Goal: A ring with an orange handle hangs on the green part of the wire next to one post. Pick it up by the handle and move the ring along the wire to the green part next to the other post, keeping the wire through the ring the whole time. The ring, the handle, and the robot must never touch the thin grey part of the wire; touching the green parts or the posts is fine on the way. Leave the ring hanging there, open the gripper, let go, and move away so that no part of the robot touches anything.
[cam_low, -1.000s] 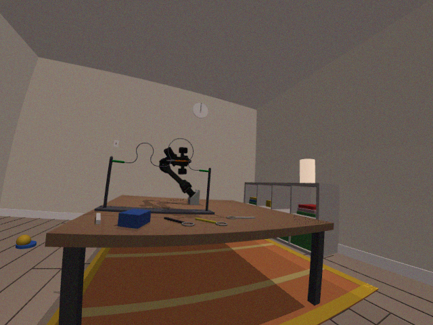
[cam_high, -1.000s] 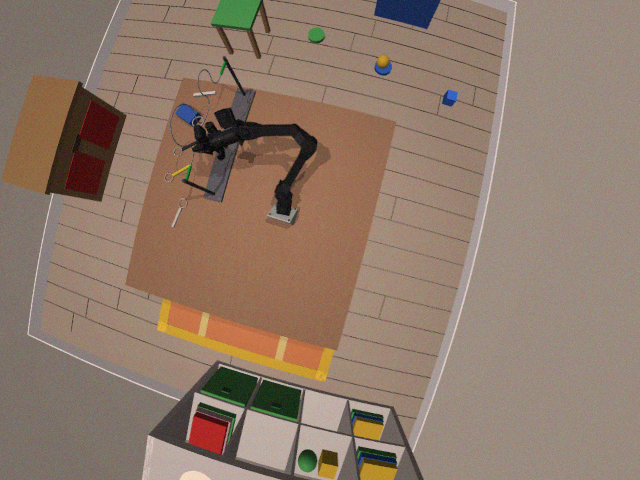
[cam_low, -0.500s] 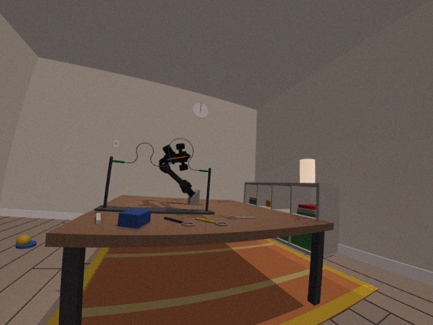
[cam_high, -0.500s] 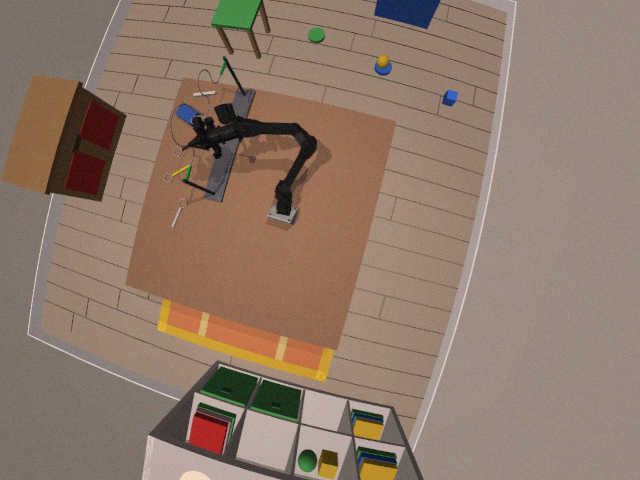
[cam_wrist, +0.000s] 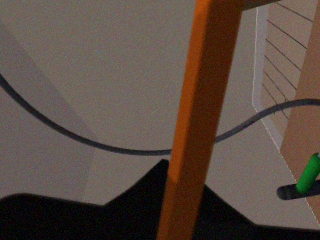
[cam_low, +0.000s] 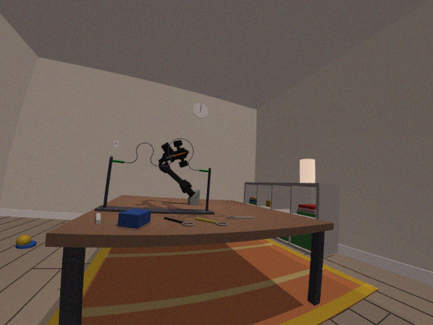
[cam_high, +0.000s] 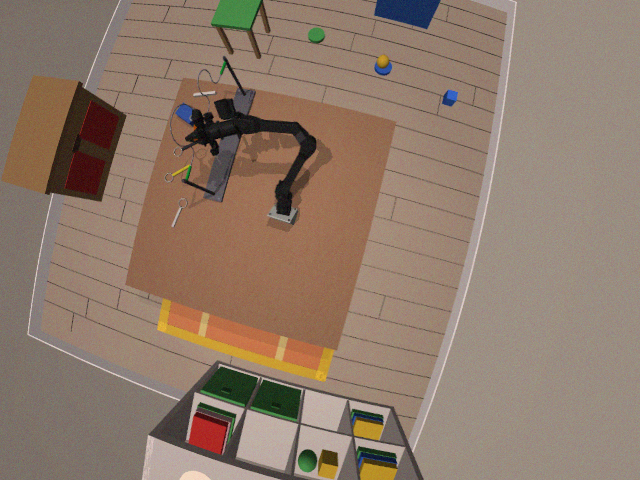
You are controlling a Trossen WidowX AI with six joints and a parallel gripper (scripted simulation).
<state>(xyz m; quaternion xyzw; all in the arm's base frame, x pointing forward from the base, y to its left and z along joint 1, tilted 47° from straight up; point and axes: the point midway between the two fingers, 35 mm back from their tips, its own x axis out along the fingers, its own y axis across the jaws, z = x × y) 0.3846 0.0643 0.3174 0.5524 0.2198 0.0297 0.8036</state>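
The ring with orange handle is 90 mm to the right of my gripper tip and 40 mm below it. Round my gripper tip: black-handled ring: 290 mm ahead, 80 mm to the right, 390 mm below; then yellow-handled ring: 300 mm ahead, 70 mm to the left, 390 mm below; then white-handled ring: 220 mm ahead, 270 mm to the left, 390 mm below.
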